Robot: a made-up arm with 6 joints. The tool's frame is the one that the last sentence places. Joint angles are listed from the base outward.
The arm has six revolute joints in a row. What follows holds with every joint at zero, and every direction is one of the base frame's. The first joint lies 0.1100 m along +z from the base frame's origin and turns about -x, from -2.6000 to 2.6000 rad. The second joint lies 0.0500 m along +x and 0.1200 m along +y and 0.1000 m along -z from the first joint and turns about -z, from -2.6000 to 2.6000 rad. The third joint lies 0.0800 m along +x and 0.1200 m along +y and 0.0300 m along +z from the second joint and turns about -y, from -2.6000 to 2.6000 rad. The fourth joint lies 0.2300 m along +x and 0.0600 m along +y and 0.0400 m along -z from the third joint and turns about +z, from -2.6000 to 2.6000 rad. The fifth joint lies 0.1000 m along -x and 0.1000 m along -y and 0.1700 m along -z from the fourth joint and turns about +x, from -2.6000 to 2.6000 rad. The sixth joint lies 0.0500 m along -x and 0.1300 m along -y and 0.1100 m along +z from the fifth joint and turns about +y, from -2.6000 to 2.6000 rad. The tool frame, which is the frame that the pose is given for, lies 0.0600 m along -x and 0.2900 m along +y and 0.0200 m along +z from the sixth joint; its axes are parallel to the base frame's.
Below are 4 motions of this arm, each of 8 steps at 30 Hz.
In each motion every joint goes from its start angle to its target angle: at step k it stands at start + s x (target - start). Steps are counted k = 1, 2, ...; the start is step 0. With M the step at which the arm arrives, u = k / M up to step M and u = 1 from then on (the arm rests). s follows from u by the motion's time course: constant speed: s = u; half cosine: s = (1 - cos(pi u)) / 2; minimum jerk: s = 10 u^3 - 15 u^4 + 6 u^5.
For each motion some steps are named. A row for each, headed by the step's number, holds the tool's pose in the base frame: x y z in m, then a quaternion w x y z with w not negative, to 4 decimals.
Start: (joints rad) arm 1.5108 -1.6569 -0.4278 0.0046 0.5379 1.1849
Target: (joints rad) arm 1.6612 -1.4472 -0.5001 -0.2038 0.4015 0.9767
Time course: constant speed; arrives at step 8
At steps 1, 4, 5, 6, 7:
1: -0.0951 -0.0722 -0.1595 0.0605 -0.5216 0.8493 -0.0551
4: -0.1080 -0.0895 -0.1585 0.1264 -0.5565 0.8150 -0.1001
5: -0.1125 -0.0958 -0.1590 0.1464 -0.5689 0.8011 -0.1149
6: -0.1171 -0.1023 -0.1600 0.1654 -0.5816 0.7859 -0.1294
7: -0.1216 -0.1092 -0.1614 0.1832 -0.5947 0.7695 -0.1437

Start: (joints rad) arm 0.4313 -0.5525 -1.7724 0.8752 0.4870 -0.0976
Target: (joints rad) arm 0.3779 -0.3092 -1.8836 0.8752 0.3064 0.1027
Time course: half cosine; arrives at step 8
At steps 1, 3, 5, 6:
1: 0.0744 0.0603 -0.1034 0.5138 0.1417 0.8457 0.0265
3: 0.0707 0.0678 -0.0970 0.4968 0.1598 0.8524 0.0343
5: 0.0660 0.0794 -0.0879 0.4722 0.1852 0.8605 0.0473
6: 0.0643 0.0846 -0.0840 0.4616 0.1959 0.8635 0.0535

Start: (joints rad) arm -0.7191 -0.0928 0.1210 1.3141 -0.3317 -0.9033
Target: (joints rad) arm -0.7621 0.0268 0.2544 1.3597 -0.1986 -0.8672
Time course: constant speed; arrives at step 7
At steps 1, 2, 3, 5, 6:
1: 0.2610 0.2629 0.0215 0.5218 0.3345 -0.6593 0.4256
2: 0.2654 0.2559 0.0248 0.5256 0.3348 -0.6597 0.4201
3: 0.2697 0.2487 0.0281 0.5294 0.3350 -0.6599 0.4148
5: 0.2776 0.2337 0.0342 0.5370 0.3354 -0.6601 0.4043
6: 0.2812 0.2259 0.0371 0.5408 0.3355 -0.6600 0.3992

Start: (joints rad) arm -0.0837 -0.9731 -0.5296 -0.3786 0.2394 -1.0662
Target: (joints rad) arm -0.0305 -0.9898 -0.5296 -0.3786 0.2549 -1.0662
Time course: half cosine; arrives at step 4
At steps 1, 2, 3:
1: -0.1448 0.3617 -0.0563 0.9221 0.1213 -0.2808 0.2372
2: -0.1455 0.3572 -0.0623 0.9228 0.1153 -0.2778 0.2407
3: -0.1463 0.3526 -0.0683 0.9236 0.1093 -0.2747 0.2442

